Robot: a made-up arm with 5 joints. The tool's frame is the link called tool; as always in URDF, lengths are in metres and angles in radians.
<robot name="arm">
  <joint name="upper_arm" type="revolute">
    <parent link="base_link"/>
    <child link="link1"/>
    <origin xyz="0 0 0.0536" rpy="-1.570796 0 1.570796"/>
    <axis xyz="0 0 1"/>
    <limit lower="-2.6" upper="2.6" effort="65" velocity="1"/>
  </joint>
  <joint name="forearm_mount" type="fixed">
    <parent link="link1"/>
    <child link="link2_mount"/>
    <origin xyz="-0.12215 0.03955 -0.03" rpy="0 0 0"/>
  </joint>
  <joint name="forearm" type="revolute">
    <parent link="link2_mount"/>
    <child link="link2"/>
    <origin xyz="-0.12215 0.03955 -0.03" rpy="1.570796 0 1.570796"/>
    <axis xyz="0 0 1"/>
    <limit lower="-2.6" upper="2.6" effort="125" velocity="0.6"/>
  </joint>
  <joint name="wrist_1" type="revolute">
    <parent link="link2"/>
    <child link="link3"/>
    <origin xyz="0.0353 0.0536 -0.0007" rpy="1.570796 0 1.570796"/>
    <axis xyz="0 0 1"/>
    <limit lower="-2.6" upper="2.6" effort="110" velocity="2.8"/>
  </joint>
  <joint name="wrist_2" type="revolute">
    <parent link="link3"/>
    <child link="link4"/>
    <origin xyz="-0.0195 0.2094 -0.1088" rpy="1.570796 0 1.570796"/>
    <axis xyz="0 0 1"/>
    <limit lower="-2.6" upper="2.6" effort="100" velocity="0.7"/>
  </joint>
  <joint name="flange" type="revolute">
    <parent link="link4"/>
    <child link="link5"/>
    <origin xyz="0.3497 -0.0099 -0.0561" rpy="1.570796 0 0"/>
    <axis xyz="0 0 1"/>
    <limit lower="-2.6" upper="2.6" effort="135" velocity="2.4"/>
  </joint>
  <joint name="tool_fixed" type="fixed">
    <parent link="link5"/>
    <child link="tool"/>
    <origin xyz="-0.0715 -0.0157 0.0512" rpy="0 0 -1.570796"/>
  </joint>
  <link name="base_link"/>
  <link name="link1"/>
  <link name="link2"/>
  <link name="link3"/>
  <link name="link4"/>
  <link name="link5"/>
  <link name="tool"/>
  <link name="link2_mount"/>
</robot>
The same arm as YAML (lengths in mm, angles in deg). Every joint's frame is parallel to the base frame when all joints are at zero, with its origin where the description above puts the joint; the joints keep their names.
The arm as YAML. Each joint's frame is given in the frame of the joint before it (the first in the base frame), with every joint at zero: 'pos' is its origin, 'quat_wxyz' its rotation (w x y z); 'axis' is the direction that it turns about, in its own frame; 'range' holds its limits. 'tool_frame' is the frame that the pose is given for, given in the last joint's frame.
length_unit: mm
angle_unit: deg
joints:
  - joint: upper_arm
    pos: [0.0, 0.0, 53.6]
    quat_wxyz: [1.0, 0.0, 0.0, 0.0]
    axis: [-1.0, 0.0, 0.0]
    range: [-148.97, 148.97]
  - joint: forearm
    pos: [60.0, -244.3, -79.1]
    quat_wxyz: [1.0, 0.0, 0.0, 0.0]
    axis: [0.0, 1.0, 0.0]
    range: [-148.97, 148.97]
  - joint: wrist_1
    pos: [-53.6, -0.7, -35.3]
    quat_wxyz: [1.0, 0.0, 0.0, 0.0]
    axis: [0.0, 0.0, -1.0]
    range: [-148.97, 148.97]
  - joint: wrist_2
    pos: [19.5, 209.4, 108.8]
    quat_wxyz: [1.0, 0.0, 0.0, 0.0]
    axis: [-1.0, 0.0, 0.0]
    range: [-148.97, 148.97]
  - joint: flange
    pos: [56.1, 349.7, 9.9]
    quat_wxyz: [1.0, 0.0, 0.0, 0.0]
    axis: [0.0, 0.0, 1.0]
    range: [-148.97, 148.97]
tool_frame:
  pos: [15.7, -71.5, 51.2]
  quat_wxyz: [1.0, 0.0, 0.0, 0.0]

